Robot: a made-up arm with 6 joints.
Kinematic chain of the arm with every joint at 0, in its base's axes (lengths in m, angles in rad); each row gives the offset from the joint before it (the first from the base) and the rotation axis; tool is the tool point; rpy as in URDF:
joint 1: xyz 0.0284 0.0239 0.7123 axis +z
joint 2: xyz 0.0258 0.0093 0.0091 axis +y
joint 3: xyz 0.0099 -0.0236 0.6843 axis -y
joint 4: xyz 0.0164 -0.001 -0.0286 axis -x
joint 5: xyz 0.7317 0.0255 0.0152 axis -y
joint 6: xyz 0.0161 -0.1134 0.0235 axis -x
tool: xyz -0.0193 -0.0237 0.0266 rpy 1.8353 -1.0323 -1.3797
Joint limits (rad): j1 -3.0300..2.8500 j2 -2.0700..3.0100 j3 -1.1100..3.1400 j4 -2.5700..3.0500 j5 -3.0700..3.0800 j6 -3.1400..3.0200
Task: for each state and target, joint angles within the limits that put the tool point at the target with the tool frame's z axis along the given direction. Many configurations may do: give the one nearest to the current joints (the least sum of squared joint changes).
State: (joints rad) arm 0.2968 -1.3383 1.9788 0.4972 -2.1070 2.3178
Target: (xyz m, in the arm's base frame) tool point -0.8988 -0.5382 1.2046 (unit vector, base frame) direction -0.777 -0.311 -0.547
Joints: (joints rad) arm 0.4805 -0.5323 2.7880 0.1346 -2.2936 1.9627
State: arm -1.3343 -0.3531 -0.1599 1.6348 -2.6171 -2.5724
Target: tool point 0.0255 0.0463 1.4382 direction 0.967 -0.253 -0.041
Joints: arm -1.1713 -1.1964 -0.6091 1.5245 -2.2626 -2.5326
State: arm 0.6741 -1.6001 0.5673 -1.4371 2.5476 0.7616
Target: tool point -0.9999 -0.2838 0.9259 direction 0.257 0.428 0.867
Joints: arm 0.2306 -2.0502 0.4226 -0.7820 2.0742 0.8009
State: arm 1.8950 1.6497 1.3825 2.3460 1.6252 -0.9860
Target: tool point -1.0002 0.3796 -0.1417 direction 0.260 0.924 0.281
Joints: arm 2.7827 1.9361 0.8613 1.7866 0.9214 -1.2608
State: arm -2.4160 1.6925 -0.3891 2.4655 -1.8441 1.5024
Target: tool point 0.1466 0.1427 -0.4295 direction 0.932 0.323 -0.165
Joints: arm -2.1492 2.5659 0.2103 2.4291 -1.9100 1.4743
